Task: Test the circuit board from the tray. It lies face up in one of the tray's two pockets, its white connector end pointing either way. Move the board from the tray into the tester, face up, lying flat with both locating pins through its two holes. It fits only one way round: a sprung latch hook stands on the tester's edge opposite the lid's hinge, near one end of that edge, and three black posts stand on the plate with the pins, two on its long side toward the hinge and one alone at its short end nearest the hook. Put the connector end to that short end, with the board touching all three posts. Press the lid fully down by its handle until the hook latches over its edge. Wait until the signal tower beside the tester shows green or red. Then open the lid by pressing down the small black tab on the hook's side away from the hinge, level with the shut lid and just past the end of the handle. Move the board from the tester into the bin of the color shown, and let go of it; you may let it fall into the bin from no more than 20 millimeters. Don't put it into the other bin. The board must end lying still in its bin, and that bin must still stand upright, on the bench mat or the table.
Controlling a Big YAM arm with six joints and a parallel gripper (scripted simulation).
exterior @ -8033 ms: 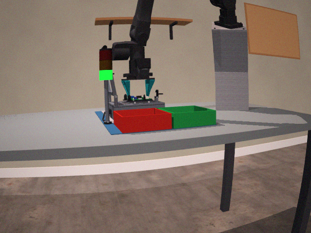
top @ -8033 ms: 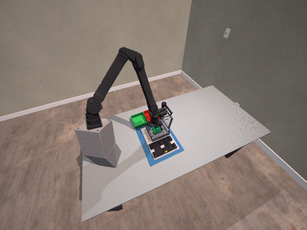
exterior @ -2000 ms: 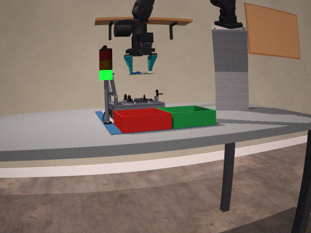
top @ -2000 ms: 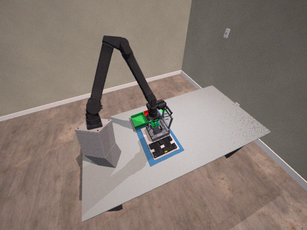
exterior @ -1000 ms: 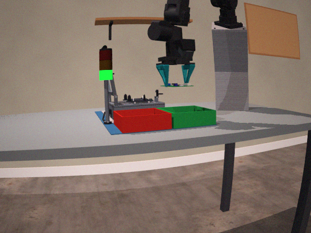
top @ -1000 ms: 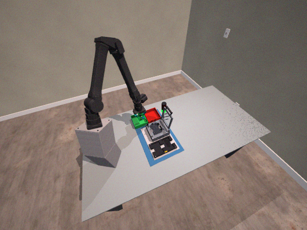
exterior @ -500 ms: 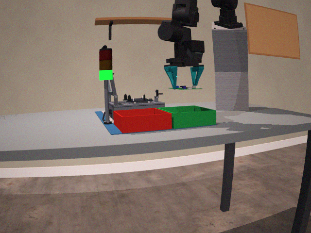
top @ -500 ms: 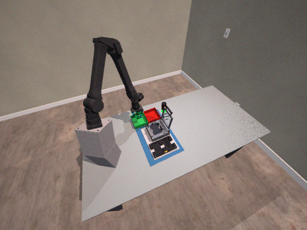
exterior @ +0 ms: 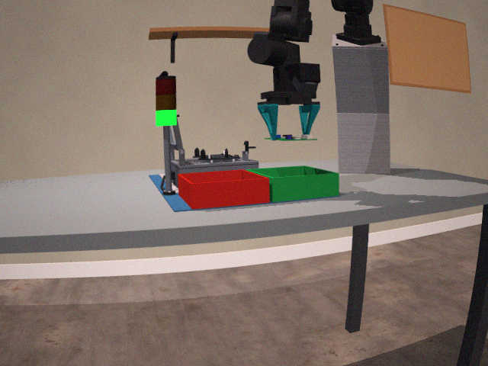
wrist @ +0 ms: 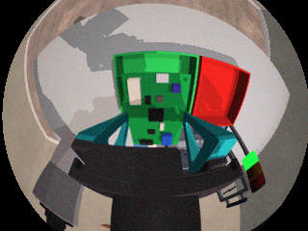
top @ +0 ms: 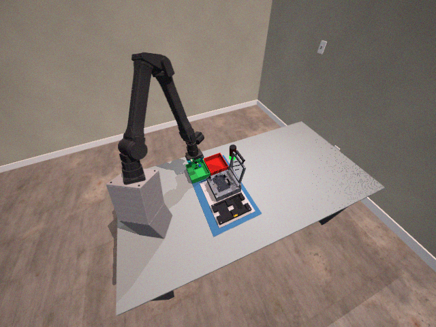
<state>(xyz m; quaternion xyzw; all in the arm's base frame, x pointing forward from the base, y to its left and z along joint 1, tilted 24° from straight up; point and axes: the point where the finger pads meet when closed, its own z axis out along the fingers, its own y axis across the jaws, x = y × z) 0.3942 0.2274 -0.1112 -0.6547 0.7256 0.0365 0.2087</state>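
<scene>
Now: the green bin 100 mm below my hand. Round my hand: green circuit board (right at my hand); then latch hook (30 mm ahead, 150 mm to the right, 30 mm below); then red bin (150 mm ahead, 10 mm to the right, 100 mm below).
</scene>
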